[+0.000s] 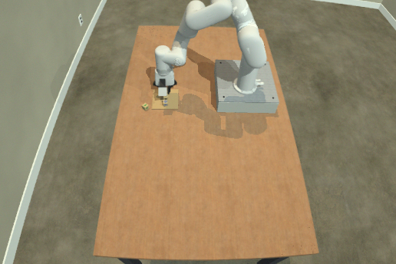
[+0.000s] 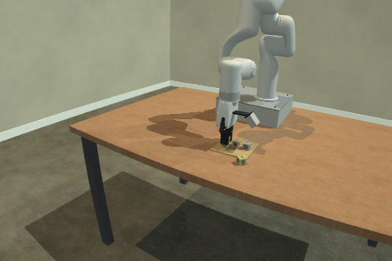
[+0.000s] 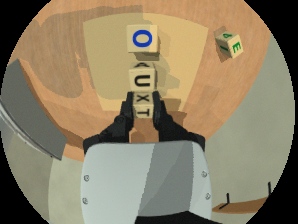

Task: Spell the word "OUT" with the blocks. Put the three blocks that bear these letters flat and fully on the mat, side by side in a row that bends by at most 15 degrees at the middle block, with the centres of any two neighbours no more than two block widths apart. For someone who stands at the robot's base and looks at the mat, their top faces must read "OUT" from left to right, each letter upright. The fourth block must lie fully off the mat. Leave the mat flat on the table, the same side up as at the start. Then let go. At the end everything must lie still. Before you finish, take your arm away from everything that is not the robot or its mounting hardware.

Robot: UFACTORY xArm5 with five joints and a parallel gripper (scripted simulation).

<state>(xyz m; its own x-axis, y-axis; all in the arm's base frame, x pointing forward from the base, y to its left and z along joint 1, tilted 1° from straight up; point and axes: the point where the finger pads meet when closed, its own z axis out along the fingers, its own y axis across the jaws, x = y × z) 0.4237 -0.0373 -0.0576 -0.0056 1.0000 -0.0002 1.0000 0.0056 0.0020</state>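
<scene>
My hand is 40 mm to the right of the U block and 10 mm above it. From my hand the other things lie so: tan mat (40 mm to the left, 30 mm below).
</scene>
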